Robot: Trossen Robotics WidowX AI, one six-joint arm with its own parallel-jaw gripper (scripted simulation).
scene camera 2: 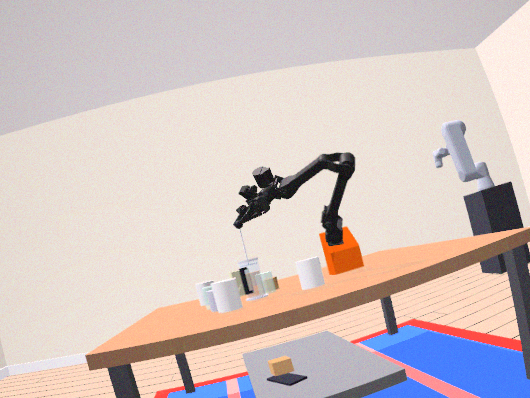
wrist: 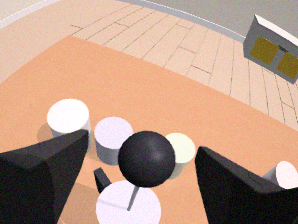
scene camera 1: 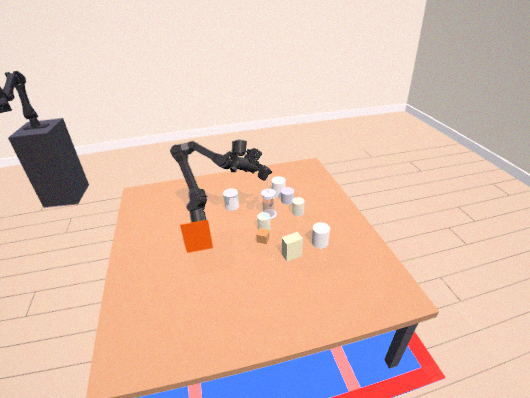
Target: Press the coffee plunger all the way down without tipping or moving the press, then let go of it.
The gripper [scene camera 2: 237, 224] is open and holds nothing. Further things: a coffee press [scene camera 2: 253, 285].
The gripper shows as well in the wrist view [wrist: 143, 146].
